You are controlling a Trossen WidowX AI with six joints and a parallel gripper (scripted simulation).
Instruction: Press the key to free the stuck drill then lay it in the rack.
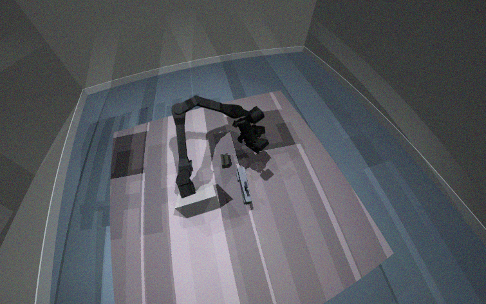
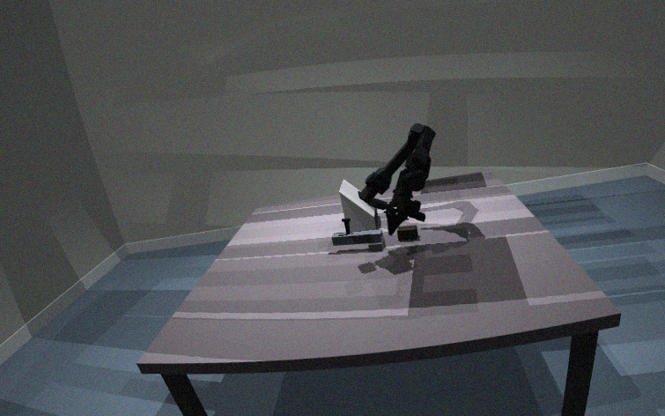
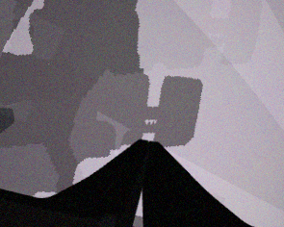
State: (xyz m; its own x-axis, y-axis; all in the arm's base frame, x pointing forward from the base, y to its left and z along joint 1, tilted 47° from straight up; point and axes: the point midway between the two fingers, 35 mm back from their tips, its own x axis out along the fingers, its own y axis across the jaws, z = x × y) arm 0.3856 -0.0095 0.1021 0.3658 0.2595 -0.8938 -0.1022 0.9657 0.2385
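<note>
The small dark piece lies 150 mm behind my gripper tip and 140 mm to the right of it. From my gripper tip the other things lie so: grey bar (140 mm behind, 100 mm to the right, 60 mm below); yellowish key (130 mm behind, 80 mm to the right, 50 mm below); rack (160 mm behind, 80 mm to the left, 80 mm below).
</note>
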